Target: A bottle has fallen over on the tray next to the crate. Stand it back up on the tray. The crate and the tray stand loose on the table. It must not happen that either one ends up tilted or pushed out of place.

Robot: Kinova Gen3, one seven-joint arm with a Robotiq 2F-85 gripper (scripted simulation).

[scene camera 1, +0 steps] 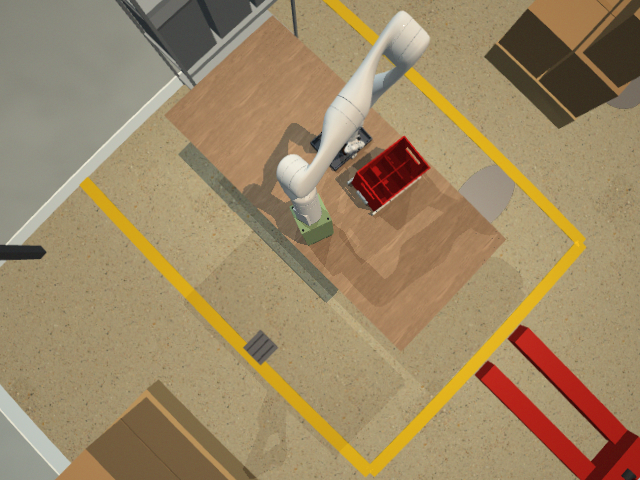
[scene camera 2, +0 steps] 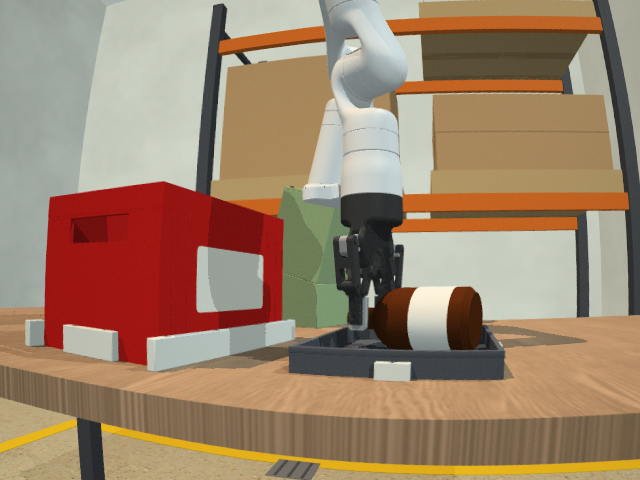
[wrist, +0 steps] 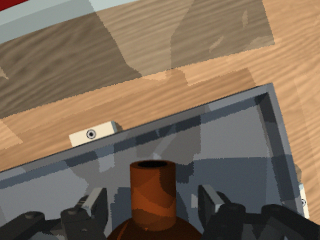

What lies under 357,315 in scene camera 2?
My gripper.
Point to a red crate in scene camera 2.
190,262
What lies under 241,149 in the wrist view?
A dark grey tray.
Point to a brown bottle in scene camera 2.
421,318
